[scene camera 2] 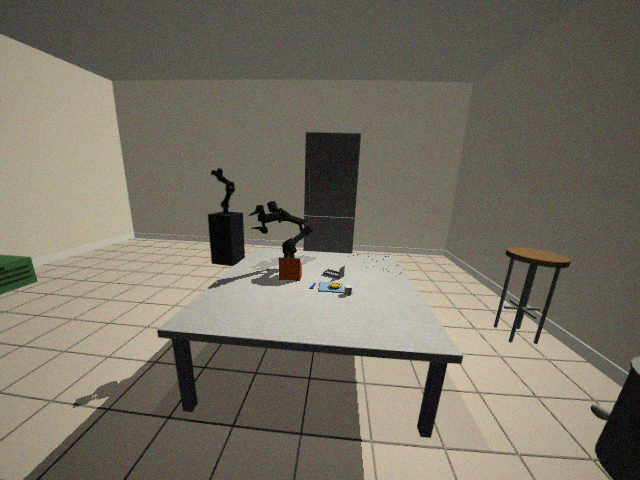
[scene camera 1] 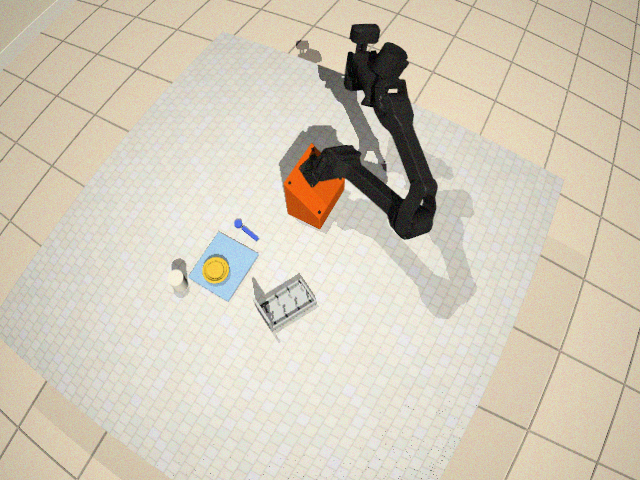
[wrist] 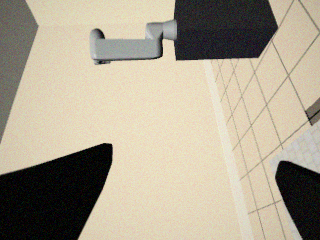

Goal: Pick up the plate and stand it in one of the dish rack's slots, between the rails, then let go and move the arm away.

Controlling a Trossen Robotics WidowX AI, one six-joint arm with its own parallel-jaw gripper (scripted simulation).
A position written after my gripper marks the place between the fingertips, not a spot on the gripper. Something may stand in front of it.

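Observation:
Grey dish rack (scene camera 1: 283,306), out of frame in the wrist view. Light blue mat (scene camera 1: 240,259). My gripper (scene camera 1: 351,38), (wrist: 193,160): open, holding nothing.

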